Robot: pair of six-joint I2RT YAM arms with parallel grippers.
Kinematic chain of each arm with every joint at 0, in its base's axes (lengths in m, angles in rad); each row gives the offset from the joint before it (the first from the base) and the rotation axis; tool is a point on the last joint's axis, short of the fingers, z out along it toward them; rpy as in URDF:
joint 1: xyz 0 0 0.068 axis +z
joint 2: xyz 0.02 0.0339 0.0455 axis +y
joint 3: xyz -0.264 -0.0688 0 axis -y
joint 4: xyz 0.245 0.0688 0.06 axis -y
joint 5: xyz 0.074 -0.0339 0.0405 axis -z
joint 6: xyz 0.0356 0 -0.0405 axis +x
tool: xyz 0 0 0 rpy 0 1.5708 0
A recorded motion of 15 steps. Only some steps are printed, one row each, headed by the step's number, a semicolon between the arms.
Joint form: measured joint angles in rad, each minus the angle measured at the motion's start. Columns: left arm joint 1, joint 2, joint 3, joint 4, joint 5, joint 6; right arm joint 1, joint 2, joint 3, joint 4, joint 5, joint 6.
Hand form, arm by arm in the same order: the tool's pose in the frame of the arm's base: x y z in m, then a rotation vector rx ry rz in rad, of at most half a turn. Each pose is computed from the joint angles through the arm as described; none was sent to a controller.
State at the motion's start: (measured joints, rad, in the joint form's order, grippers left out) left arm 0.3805 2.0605 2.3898 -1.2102 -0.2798 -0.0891; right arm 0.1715 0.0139 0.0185 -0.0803 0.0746 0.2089
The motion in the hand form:
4: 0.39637 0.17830 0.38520 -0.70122 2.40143 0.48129; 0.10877 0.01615 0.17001 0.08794 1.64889 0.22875
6: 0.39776 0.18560 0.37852 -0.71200 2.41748 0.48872; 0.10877 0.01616 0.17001 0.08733 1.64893 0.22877
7: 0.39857 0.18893 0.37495 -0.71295 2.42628 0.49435; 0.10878 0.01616 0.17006 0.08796 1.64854 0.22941
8: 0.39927 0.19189 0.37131 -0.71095 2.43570 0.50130; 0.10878 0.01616 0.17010 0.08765 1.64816 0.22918
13: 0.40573 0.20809 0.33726 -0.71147 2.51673 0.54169; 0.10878 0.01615 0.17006 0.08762 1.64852 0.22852
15: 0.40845 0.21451 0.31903 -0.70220 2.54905 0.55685; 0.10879 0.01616 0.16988 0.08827 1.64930 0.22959
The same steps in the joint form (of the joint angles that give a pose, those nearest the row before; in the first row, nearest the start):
4: 0.0198 0.0332 0.0000 -0.0027 0.0030 0.0156; 0.0000 -0.0001 0.0000 -0.0001 0.0001 0.0000
6: 0.0340 0.0492 0.0000 -0.0027 0.0034 0.0225; 0.0000 -0.0001 0.0000 0.0000 -0.0004 -0.0004
7: 0.0401 0.0561 -0.0030 0.0000 0.0027 0.0290; 0.0000 0.0001 0.0000 0.0004 -0.0004 0.0004
8: 0.0454 0.0610 -0.0095 0.0046 0.0011 0.0374; 0.0000 0.0000 0.0000 0.0008 -0.0004 0.0000
13: 0.0706 0.0942 -0.0874 0.0454 -0.0168 0.0740; 0.0000 0.0001 0.0000 0.0004 0.0000 -0.0004
15: 0.0801 0.1026 -0.1453 0.0873 -0.0225 0.0946; 0.0000 0.0000 -0.0004 -0.0001 -0.0004 0.0008

